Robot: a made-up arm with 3 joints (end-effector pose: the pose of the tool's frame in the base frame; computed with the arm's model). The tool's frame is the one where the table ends.
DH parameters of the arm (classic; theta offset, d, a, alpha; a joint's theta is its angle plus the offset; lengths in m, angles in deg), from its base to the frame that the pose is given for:
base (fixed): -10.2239 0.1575 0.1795 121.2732
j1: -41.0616 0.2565 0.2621 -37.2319
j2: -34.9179 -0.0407 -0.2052 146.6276
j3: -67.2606 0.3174 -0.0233 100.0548
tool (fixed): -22.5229 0.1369 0 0
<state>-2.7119 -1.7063 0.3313</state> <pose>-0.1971 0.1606 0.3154 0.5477 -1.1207 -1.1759</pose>
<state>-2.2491 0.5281 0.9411</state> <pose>0.1141 -0.1425 0.3644 -0.0408 1.8202 1.7310</pose>
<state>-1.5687 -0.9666 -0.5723</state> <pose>0.2511 0.1510 0.1349 0.4777 1.9440 1.0581</pose>
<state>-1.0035 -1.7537 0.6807</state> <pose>0.1733 0.3357 -0.1057 0.9115 -2.5190 -1.1702</pose>
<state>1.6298 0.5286 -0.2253</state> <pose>0.3445 -0.0290 -0.1073 -0.7531 -1.8741 -0.3631</pose>
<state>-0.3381 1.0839 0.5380</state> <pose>-0.1270 0.0329 -0.0820 -0.0737 -0.2957 0.2735</pose>
